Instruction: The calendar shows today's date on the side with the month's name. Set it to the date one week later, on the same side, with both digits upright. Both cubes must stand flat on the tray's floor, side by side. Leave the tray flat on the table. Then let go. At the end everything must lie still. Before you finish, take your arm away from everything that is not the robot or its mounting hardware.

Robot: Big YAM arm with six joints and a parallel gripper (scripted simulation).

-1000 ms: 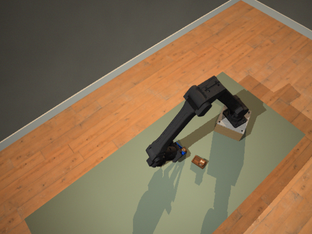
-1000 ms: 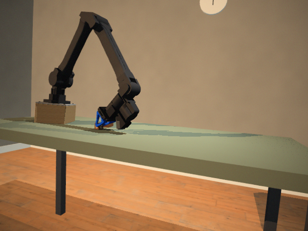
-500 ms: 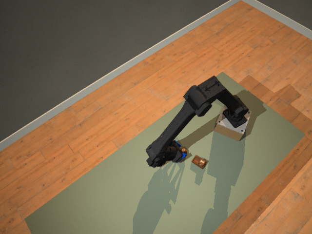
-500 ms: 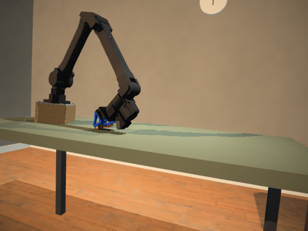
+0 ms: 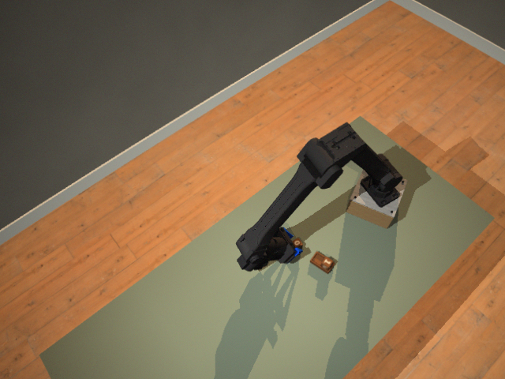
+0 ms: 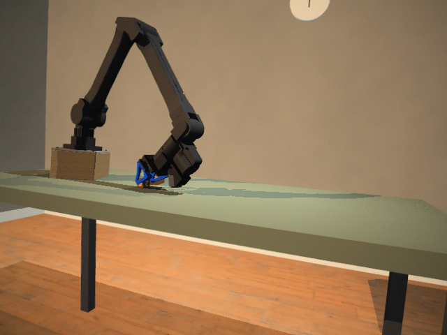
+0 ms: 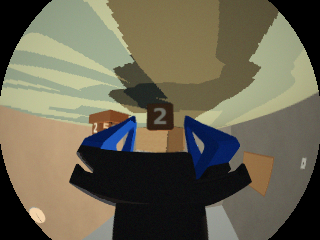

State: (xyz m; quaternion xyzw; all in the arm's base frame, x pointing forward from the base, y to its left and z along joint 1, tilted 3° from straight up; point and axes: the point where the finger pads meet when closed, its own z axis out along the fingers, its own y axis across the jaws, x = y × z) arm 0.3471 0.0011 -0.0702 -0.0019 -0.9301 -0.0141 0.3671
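Right now my hand is 1 cm past the brown digit cube and 1 cm above it. The rest, counted from my hand: brown tray: 10 cm to the left, 5 cm behind, 1 cm below.
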